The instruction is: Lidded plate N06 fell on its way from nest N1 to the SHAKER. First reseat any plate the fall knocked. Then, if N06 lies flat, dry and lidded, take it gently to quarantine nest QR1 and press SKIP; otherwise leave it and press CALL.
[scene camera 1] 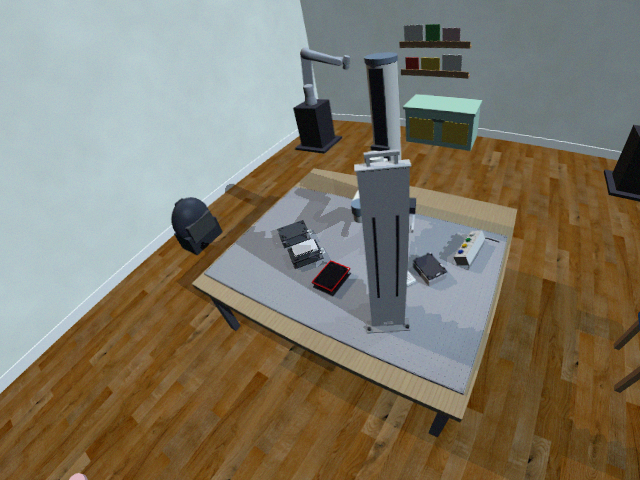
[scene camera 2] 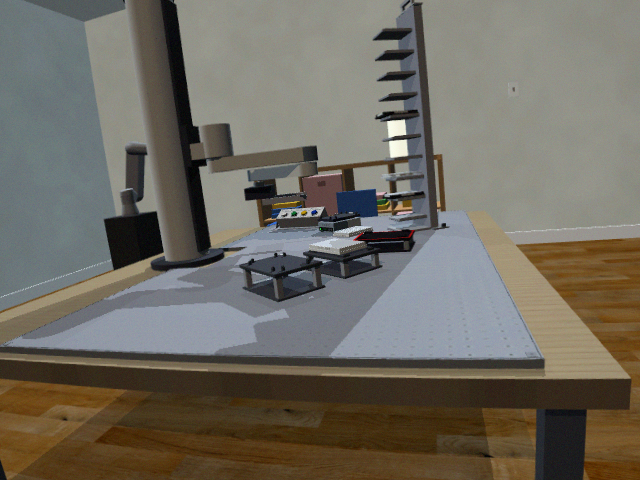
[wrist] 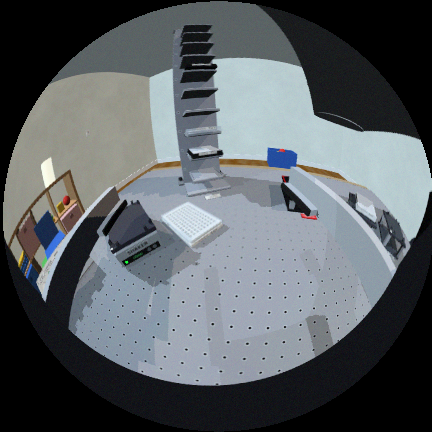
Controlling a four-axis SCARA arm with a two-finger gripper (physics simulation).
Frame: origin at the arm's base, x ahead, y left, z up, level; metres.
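Where they show: gripper, between the fingertips: (scene camera 2: 306,195) (wrist: 198,180); arm's base, origin of its link: (scene camera 2: 188,261).
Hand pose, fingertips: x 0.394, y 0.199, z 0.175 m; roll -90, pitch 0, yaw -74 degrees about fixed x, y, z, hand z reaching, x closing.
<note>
Each offset is from my fingertips to the top centre of the thing. "spot": to the spot under its first point.
A white plate with a grid of wells @(spot: dx +0.117, dy +0.071, dz -0.146 m) (wrist: 192,223) (scene camera 2: 352,231) lies flat on the table beside the SHAKER @(spot: dx +0.043, dy +0.167, dz -0.107 m) (wrist: 132,227) (scene camera 1: 429,267) (scene camera 2: 339,221); I can read no name on it and cannot tell whether it is lidded or dry. Another white plate @(dx +0.199, dy -0.433, dz -0.095 m) (scene camera 1: 305,248) (scene camera 2: 338,246) sits on a black stand (scene camera 2: 345,267). The red-edged nest @(dx +0.292, dy -0.214, dz -0.116 m) (scene camera 1: 331,276) (scene camera 2: 385,236) is largely behind a finger in the wrist view. The shelf tower (scene camera 1: 383,196) (scene camera 2: 426,129) (wrist: 180,150) holds several plates. The button box @(dx -0.145, dy +0.353, dz -0.079 m) (scene camera 1: 469,248) (scene camera 2: 301,217) stands beyond the SHAKER. My gripper (wrist: 198,180) is open and empty, above the table.
A second black stand (scene camera 1: 294,233) (scene camera 2: 281,264) holds no plate, beside the one with the white plate. The tower rises from the table behind the loose plate in the wrist view. The arm's column (scene camera 2: 160,129) stands at the table's edge.
</note>
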